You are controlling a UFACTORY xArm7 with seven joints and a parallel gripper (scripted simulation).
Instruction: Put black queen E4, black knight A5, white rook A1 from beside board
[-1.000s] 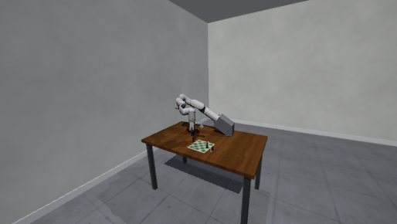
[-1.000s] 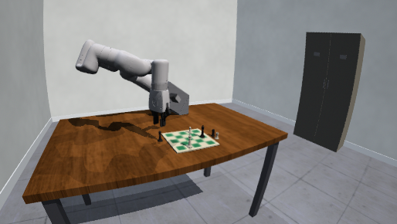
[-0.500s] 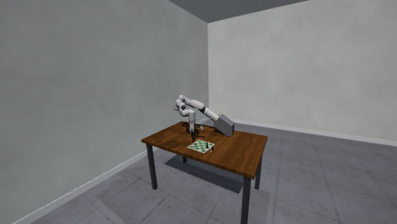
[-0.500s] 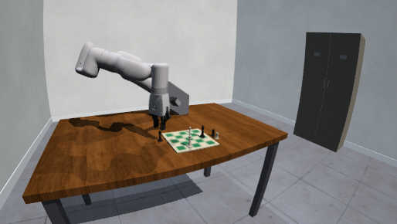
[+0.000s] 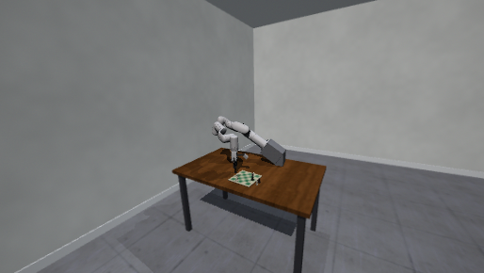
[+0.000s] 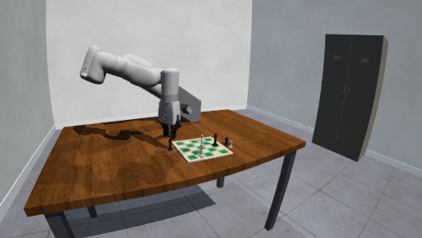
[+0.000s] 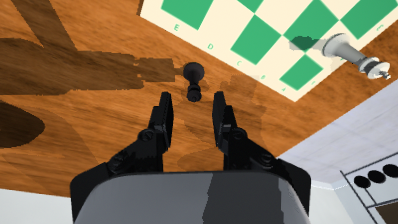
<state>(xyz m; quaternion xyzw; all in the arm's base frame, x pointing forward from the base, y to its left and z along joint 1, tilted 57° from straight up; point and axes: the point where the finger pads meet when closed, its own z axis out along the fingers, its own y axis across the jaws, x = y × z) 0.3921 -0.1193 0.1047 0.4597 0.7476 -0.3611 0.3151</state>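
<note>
The short black piece is 5 cm below my hand. The rest, counted from my hand: cream board (5 cm ahead, 14 cm to the left, 8 cm below); black knight (7 cm ahead, 27 cm to the left, 6 cm below); black queen (6 cm ahead, 21 cm to the left, 4 cm below).
</note>
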